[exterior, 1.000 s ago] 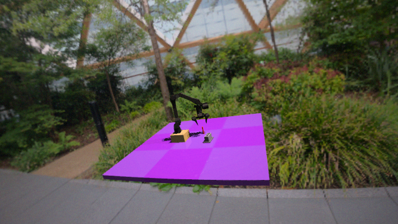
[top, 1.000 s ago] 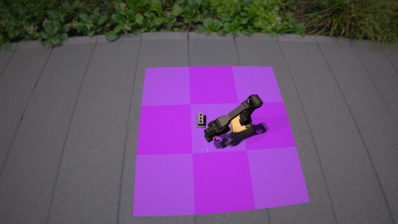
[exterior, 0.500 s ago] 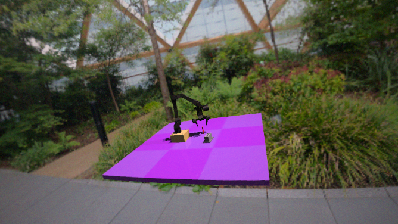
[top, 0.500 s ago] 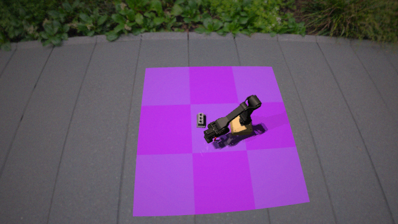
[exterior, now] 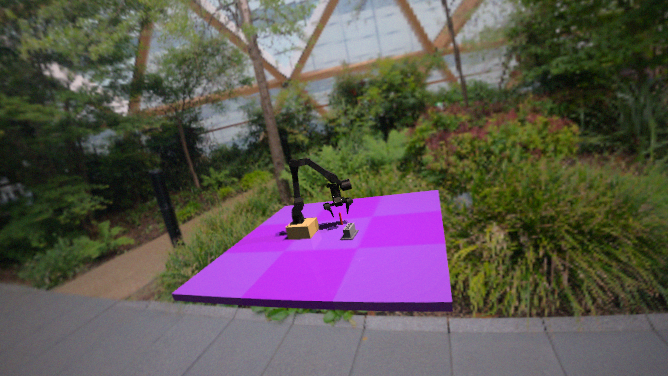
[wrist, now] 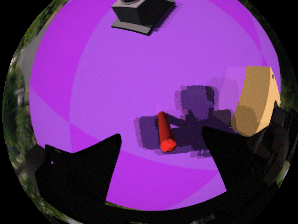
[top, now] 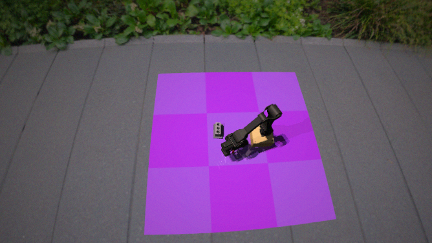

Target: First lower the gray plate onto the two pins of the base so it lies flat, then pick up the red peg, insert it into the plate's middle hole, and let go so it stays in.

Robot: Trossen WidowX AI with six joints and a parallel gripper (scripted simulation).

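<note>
Now: the red peg 20 mm below my gripper tip. The rest, counted from my gripper tip: gray plate 70 mm ahead, 190 mm to the right, 10 mm below.
</note>
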